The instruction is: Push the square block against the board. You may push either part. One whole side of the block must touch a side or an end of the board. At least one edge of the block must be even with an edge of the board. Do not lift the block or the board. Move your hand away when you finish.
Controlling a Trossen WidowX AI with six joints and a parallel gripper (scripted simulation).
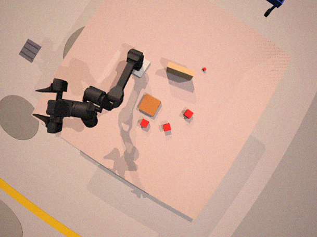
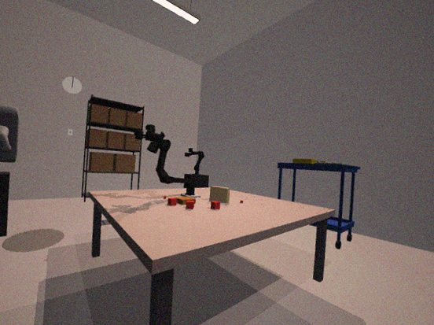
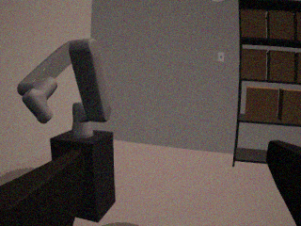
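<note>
Right now the board is 420 mm ahead of my gripper tip, 440 mm to the left of it and 400 mm below it. Also, from my gripper tip: square block 340 mm ahead, 180 mm to the left, 440 mm below.
</note>
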